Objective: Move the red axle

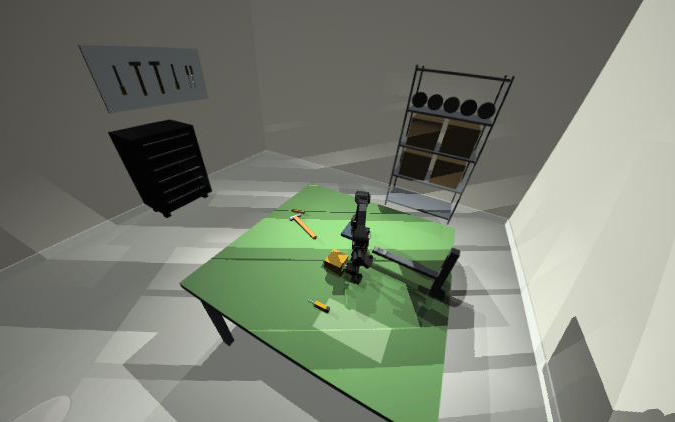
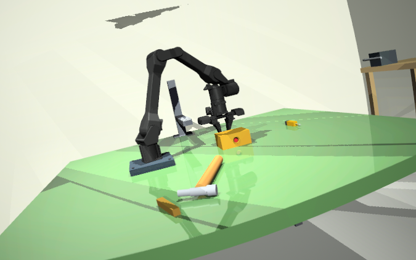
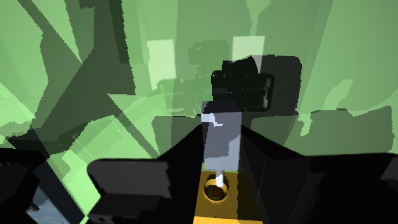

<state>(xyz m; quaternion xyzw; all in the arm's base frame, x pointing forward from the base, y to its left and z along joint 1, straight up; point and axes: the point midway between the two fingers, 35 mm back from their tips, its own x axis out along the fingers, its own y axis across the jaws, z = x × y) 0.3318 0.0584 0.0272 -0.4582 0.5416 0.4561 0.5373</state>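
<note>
The orange beam lies 120 mm to the right of my gripper tip, 30 mm behind it and 10 mm above it. Also, from my gripper tip: small wooden block (530 mm to the right, 430 mm behind, 10 mm below); then small grey block (20 mm to the right, 10 mm above); then screwdriver (260 mm ahead, 120 mm to the right, 10 mm below).
</note>
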